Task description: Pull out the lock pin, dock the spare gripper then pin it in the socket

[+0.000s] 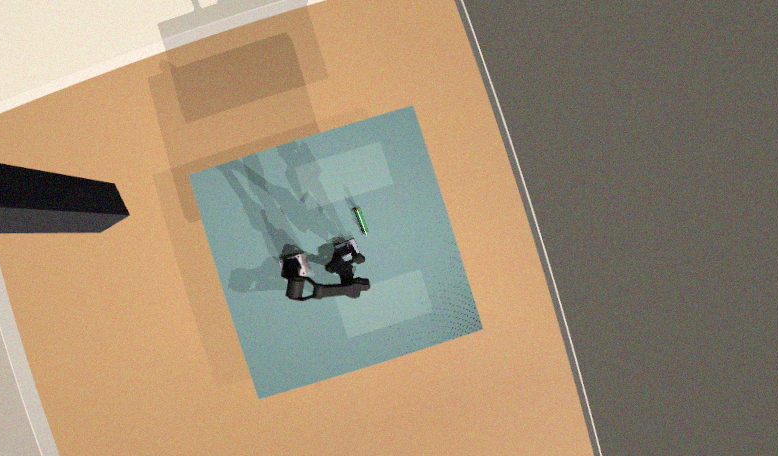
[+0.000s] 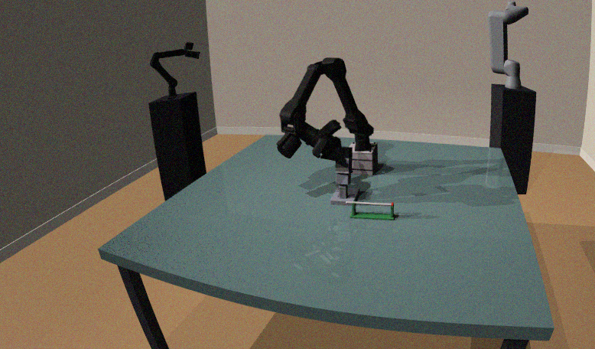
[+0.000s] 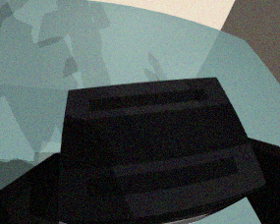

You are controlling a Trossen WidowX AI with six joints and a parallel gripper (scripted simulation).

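The spare gripper is 2 cm to the right of my gripper tip and 1 cm below it. Also, from my gripper tip: socket: 1 cm to the right, 9 cm below; green cradle: 13 cm ahead, 8 cm to the left, 11 cm below.
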